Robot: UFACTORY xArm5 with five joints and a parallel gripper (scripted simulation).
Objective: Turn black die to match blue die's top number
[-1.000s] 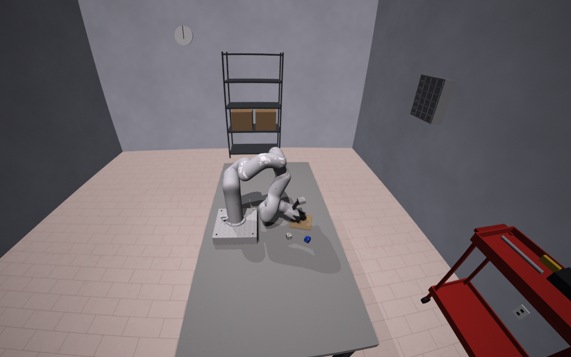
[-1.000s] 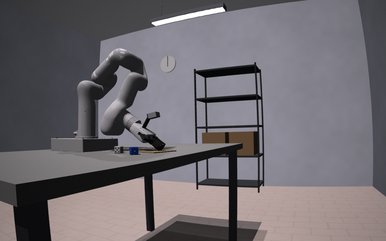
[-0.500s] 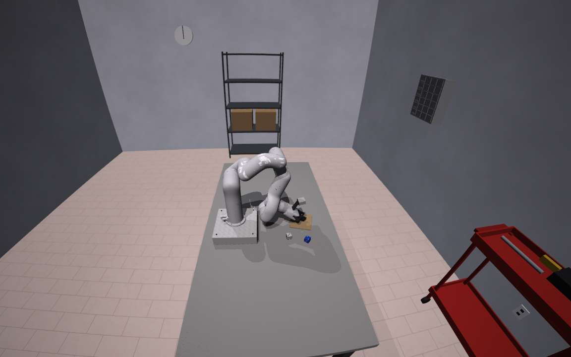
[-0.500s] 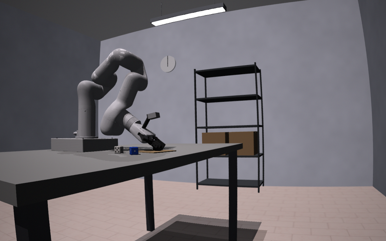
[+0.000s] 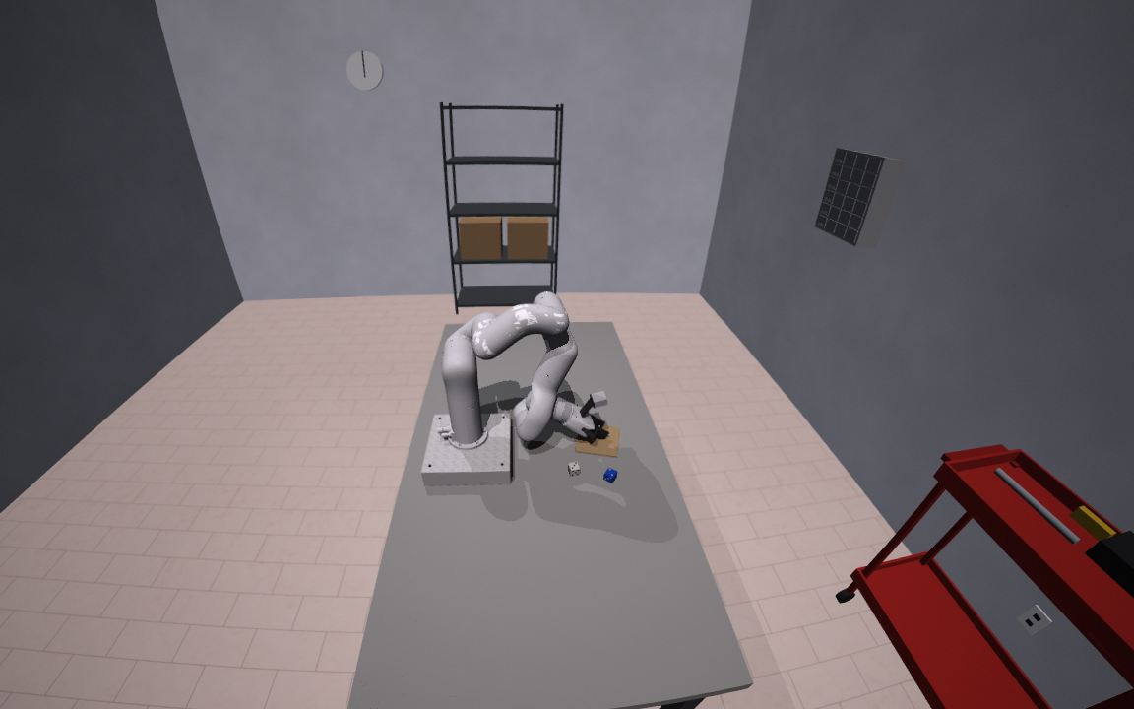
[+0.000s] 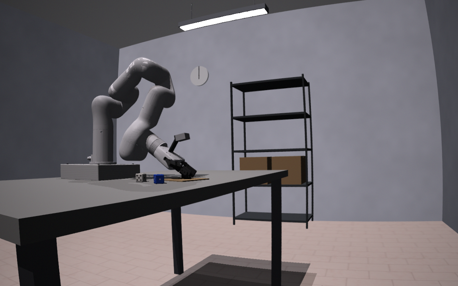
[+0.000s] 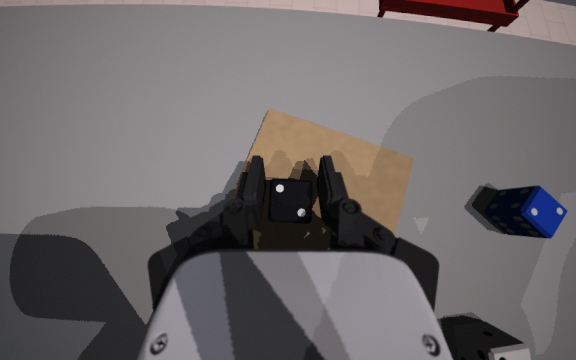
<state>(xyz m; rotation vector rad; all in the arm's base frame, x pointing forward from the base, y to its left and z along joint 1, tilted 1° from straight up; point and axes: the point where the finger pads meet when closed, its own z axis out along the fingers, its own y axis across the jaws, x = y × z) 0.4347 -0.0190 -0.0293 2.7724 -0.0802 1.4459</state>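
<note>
Now: the black die 10 mm behind my hand and 10 mm below it. The rest, counted from my hand: blue die (30 mm behind, 190 mm to the right, 20 mm below); then white die (130 mm behind, 140 mm to the right, 20 mm below); then tan mat (10 mm behind, 20 mm to the right, 30 mm below).
</note>
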